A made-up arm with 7 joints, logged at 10 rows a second.
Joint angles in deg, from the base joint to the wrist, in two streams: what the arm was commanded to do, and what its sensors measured. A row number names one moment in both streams.
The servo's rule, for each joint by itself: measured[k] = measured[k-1] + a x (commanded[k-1-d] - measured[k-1]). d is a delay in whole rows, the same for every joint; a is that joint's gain. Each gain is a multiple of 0.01, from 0.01 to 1. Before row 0 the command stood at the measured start. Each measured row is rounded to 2 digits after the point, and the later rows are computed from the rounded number. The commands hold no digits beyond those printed.
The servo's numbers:
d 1
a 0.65 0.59 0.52 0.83 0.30 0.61 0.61
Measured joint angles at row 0:
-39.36 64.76 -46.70 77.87 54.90 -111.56 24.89
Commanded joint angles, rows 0 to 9:
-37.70 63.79 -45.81 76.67 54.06 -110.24 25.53
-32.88 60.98 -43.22 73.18 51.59 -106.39 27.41
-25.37 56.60 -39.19 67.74 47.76 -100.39 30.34
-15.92 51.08 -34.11 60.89 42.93 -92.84 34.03
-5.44 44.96 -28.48 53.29 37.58 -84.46 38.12
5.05 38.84 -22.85 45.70 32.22 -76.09 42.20
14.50 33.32 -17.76 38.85 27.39 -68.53 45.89
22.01 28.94 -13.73 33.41 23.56 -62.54 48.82
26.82 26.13 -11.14 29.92 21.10 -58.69 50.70
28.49 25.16 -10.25 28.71 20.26 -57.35 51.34
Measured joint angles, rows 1 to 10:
-39.36 64.76 -46.70 77.87 54.90 -111.56 24.89
-38.28 64.19 -46.24 76.87 54.65 -110.75 25.28
-34.77 62.30 -44.67 73.81 53.73 -108.09 26.58
-28.66 58.94 -41.82 68.77 51.94 -103.39 28.87
-20.38 54.30 -37.81 62.23 49.24 -96.95 32.02
-10.67 48.79 -32.96 54.81 45.74 -89.33 35.74
-0.45 42.92 -27.70 47.25 41.68 -81.25 39.68
9.27 37.26 -22.53 40.28 37.39 -73.49 43.47
17.55 32.35 -17.95 34.58 33.24 -66.81 46.73
23.58 28.68 -14.41 30.71 29.60 -61.86 49.15

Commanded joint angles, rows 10 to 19:
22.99 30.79 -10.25 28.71 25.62 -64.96 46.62
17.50 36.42 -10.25 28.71 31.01 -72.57 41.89
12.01 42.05 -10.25 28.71 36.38 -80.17 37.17
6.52 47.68 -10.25 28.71 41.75 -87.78 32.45
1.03 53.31 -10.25 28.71 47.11 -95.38 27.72
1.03 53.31 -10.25 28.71 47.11 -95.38 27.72
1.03 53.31 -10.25 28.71 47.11 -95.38 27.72
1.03 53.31 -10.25 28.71 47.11 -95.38 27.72
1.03 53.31 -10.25 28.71 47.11 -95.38 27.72
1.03 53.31 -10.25 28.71 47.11 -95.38 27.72
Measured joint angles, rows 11 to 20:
26.77 26.60 -12.25 29.05 26.80 -59.11 50.49
24.31 29.07 -11.21 28.77 26.45 -62.68 48.13
19.88 33.41 -10.71 28.72 27.82 -68.71 44.32
14.76 38.51 -10.47 28.71 30.39 -75.70 39.96
9.40 43.92 -10.36 28.71 33.80 -83.07 35.38
3.96 49.46 -10.30 28.71 37.79 -90.58 30.71
2.06 51.73 -10.27 28.71 40.59 -93.51 28.89
1.39 52.66 -10.26 28.71 42.55 -94.65 28.18
1.16 53.04 -10.25 28.71 43.92 -95.10 27.90
1.08 53.20 -10.25 28.71 44.88 -95.27 27.79

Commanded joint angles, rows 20 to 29:
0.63 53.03 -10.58 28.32 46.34 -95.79 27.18
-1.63 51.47 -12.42 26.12 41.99 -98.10 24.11
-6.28 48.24 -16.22 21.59 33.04 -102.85 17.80
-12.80 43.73 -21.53 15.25 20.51 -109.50 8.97
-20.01 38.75 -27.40 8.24 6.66 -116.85 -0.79
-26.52 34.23 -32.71 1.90 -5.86 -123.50 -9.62
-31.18 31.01 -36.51 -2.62 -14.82 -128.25 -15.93
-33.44 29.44 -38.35 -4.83 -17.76 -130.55 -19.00
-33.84 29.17 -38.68 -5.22 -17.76 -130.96 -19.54
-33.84 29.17 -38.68 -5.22 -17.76 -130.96 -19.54
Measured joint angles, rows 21 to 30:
1.05 53.26 -10.25 28.71 45.55 -95.34 27.75
0.78 53.12 -10.42 28.39 45.79 -95.61 27.40
-0.79 52.15 -11.46 26.51 44.65 -97.13 25.39
-4.36 49.84 -13.94 22.43 41.17 -100.62 20.76
-9.85 46.24 -17.89 16.47 34.97 -106.04 13.57
-16.45 41.82 -22.84 9.64 26.48 -112.63 4.81
-23.00 37.34 -27.97 3.22 16.78 -119.26 -3.99
-28.32 33.61 -32.41 -1.63 7.30 -124.74 -11.27
-31.65 31.15 -35.50 -4.29 -0.22 -128.28 -15.99
-33.07 29.98 -37.15 -5.06 -5.48 -129.91 -18.16

